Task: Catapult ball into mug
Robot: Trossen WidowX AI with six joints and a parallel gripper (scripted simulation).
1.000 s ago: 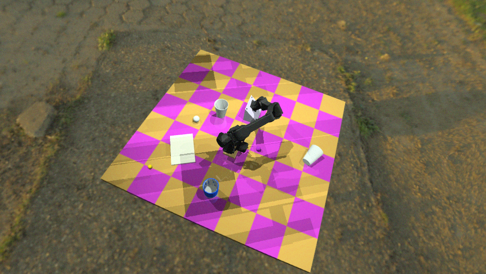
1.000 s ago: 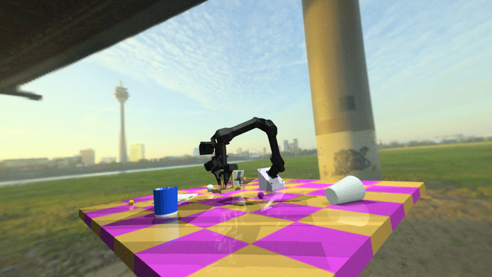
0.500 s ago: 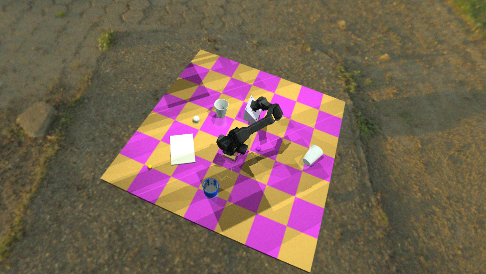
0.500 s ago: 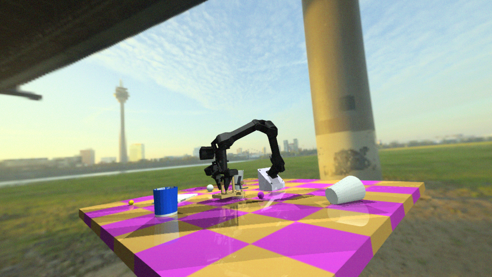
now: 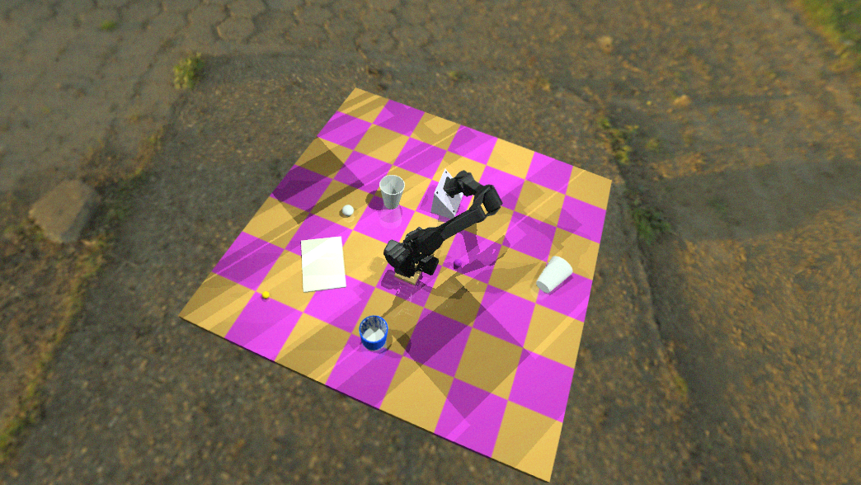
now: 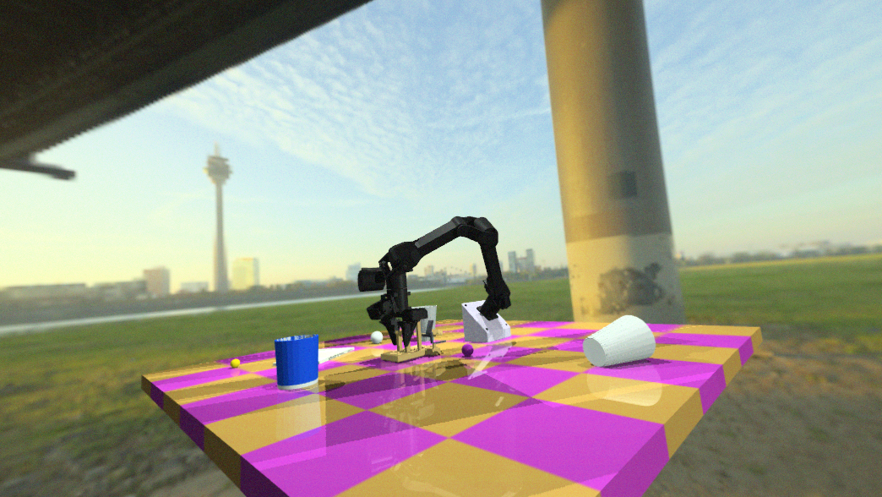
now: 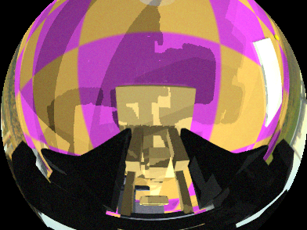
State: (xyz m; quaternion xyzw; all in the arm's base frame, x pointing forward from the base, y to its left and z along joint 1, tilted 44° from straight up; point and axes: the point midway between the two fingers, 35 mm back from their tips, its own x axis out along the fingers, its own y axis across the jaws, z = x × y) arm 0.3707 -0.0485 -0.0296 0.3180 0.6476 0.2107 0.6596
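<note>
Right now the purple ball is 90 mm behind my gripper tip, 160 mm to the left of it and 20 mm below it. Also, from my gripper tip: blue mug 280 mm ahead, 40 mm to the right, 10 mm below; wooden catapult 60 mm behind, 30 mm to the left, 20 mm above; white slab 60 mm ahead, 310 mm to the right, 30 mm below.
</note>
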